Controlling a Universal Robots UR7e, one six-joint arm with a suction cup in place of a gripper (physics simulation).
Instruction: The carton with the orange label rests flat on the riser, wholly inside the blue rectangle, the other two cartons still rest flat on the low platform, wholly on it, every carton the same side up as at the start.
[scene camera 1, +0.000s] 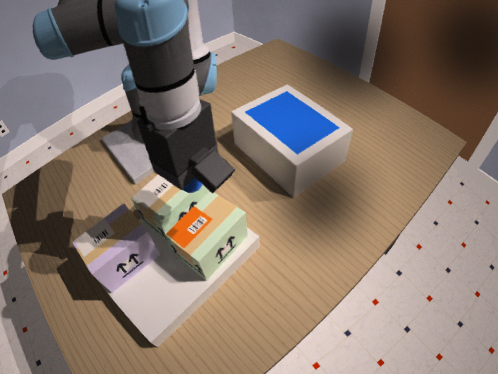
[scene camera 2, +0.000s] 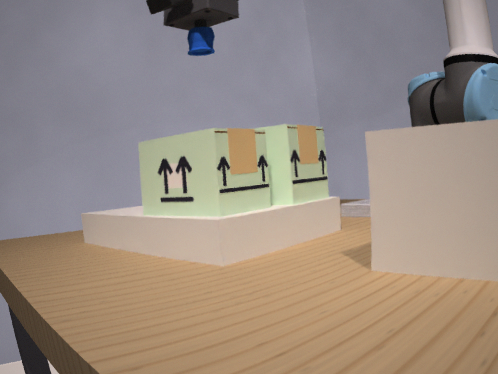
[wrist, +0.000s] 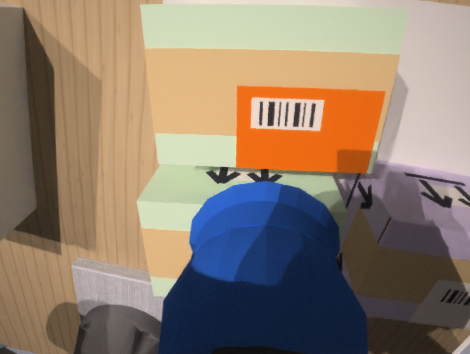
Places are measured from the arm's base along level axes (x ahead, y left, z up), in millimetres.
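Pixels of known places: end effector, tool point: (scene camera 1: 191, 184) (scene camera 2: 201, 52) (wrist: 263, 247); arm's base, origin of the base link: (wrist: 128, 333).
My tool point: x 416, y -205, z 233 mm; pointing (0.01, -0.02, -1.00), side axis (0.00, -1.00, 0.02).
Note:
For each thing: its top centre in the pictures, then the offset to it from my tool point. Level surfaces: height alone.
- carton with the orange label, middle of its top: (wrist: 267, 95) (scene camera 2: 198, 135) (scene camera 1: 205, 223) 9 mm ahead, 2 mm right, 111 mm down
- low platform, middle of its top: (wrist: 340, 144) (scene camera 2: 198, 206) (scene camera 1: 168, 253) 56 mm back, 74 mm right, 205 mm down
- second green carton, middle of its top: (wrist: 238, 260) (scene camera 2: 264, 130) (scene camera 1: 168, 188) 108 mm back, 13 mm left, 105 mm down
- lilac carton, middle of its top: (wrist: 456, 284) (scene camera 1: 108, 236) 123 mm back, 148 mm right, 105 mm down
- blue rectangle, middle of its top: (scene camera 1: 291, 119) 34 mm back, 365 mm left, 133 mm down
- riser, middle of its top: (scene camera 1: 291, 119) 34 mm back, 365 mm left, 133 mm down
- wooden table, its level: 253 mm down
The carton with the orange label (scene camera 1: 225, 242) (scene camera 2: 177, 175) (wrist: 275, 65) rests flat on the low platform (scene camera 1: 165, 310) (scene camera 2: 150, 230) (wrist: 440, 90), arrows up. A second green carton (scene camera 1: 157, 192) (scene camera 2: 307, 155) (wrist: 162, 245), with a white label, stands beside it, towards the arm's base. The lilac carton (scene camera 1: 130, 260) (wrist: 420, 230) stands at the platform's other side; it is hidden in scene camera 2. My suction gripper (scene camera 1: 193, 187) (scene camera 2: 201, 53) (wrist: 265, 215) is open and empty, well above the green cartons. The blue rectangle (scene camera 1: 292, 122) on the riser (scene camera 1: 262, 157) (scene camera 2: 435, 200) (wrist: 15, 125) is bare.
The tall riser stands apart from the platform across a strip of wooden table (scene camera 1: 280, 270) (scene camera 2: 225, 310) (wrist: 120, 100). The arm's grey base plate (scene camera 1: 125, 155) (scene camera 2: 355, 208) (wrist: 110, 285) lies behind the cartons. A wall is at the back.

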